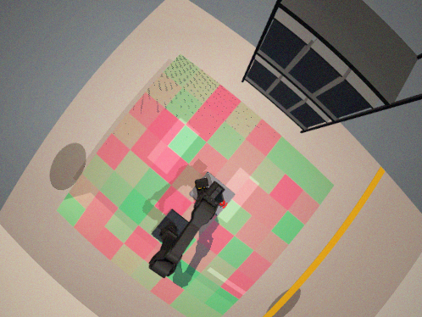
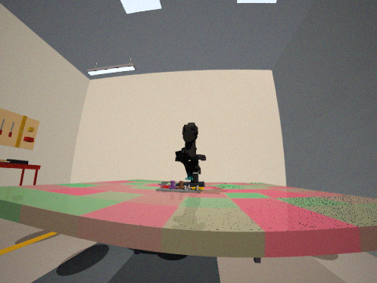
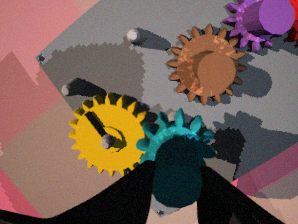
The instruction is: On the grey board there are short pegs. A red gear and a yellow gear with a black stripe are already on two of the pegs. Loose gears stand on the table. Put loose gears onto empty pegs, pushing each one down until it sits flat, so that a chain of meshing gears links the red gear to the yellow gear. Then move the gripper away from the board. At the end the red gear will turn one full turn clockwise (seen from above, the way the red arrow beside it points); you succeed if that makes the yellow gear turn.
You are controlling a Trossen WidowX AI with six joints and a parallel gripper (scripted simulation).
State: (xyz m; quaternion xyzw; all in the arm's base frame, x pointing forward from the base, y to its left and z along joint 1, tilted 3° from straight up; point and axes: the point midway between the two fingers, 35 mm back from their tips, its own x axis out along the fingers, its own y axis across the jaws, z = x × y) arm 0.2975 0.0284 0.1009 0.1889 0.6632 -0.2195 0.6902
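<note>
Right now the brown gear is 60 mm below my gripper tip, 40 mm to the right of it and 30 mm ahead of it. From my gripper tip the other things lie so: purple gear (80 mm to the right, 60 mm below, 40 mm ahead); yellow gear (70 mm below, 50 mm to the left, 10 mm ahead); teal gear (10 mm below).
</note>
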